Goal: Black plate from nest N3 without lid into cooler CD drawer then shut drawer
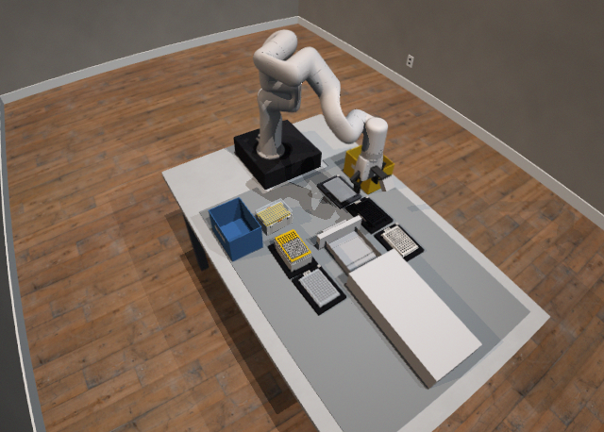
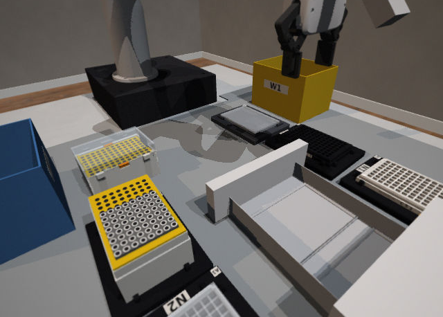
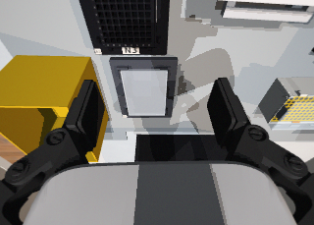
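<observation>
The black plate is 20 mm ahead of my hand, 40 mm to the left of it and 160 mm below it. Round my hand: yellow bin W1 (130 mm behind, 210 mm to the left, 150 mm below); yellow tip rack (50 mm behind, 340 mm to the right, 130 mm below); white plate (200 mm ahead, 10 mm to the left, 160 mm below).
</observation>
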